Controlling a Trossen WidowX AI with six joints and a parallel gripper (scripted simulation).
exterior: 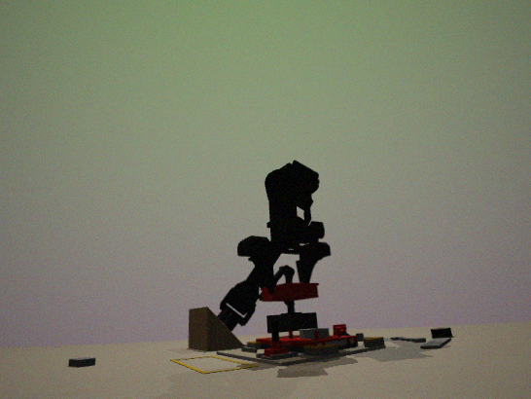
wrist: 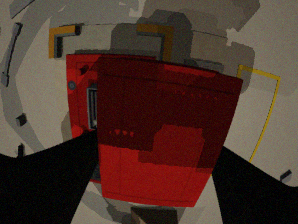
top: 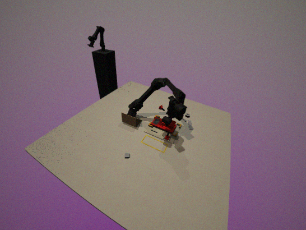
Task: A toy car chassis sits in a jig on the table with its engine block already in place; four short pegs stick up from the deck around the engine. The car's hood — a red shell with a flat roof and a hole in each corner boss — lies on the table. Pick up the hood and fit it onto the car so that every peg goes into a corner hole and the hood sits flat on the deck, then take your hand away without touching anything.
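The grey engine block is 70 mm to the left of my gripper tip and 80 mm below it. Round my gripper tip: red hood 10 mm above.
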